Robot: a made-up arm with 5 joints.
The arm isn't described. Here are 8 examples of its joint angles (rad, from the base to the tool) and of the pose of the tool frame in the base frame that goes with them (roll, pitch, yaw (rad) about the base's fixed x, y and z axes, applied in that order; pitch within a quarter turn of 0, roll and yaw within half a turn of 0; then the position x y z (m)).
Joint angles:
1: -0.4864 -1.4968 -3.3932 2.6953 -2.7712
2: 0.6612 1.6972 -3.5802 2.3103 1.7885
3: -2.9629 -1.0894 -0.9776 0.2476 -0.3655
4: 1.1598 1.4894 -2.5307 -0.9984 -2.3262
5: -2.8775 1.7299 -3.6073 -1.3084 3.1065
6: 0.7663 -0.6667 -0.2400 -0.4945 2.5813
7: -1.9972 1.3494 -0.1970 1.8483 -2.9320
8: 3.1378 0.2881 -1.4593 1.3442 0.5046
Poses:
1: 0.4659 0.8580 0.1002 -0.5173 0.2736 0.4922
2: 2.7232 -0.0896 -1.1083 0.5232 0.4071 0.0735
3: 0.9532 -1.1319 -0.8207 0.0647 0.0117 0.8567
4: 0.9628 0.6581 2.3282 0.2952 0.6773 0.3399
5: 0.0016 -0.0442 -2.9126 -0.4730 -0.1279 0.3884
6: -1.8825 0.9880 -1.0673 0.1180 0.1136 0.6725
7: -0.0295 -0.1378 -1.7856 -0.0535 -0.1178 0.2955
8: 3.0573 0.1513 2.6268 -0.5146 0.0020 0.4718
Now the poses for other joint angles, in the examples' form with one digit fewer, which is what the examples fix.
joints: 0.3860 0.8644 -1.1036 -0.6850 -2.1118
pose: 2.293 0.424 2.304 0.628 0.255 0.307
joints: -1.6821 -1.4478 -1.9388 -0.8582 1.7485
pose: 1.097 -0.158 3.111 0.079 0.709 0.580
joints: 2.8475 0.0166 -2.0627 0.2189 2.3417
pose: -1.220 0.740 1.518 -0.361 0.109 1.015
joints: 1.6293 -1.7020 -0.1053 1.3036 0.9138
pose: -2.730 -0.299 0.653 0.004 -0.070 0.331
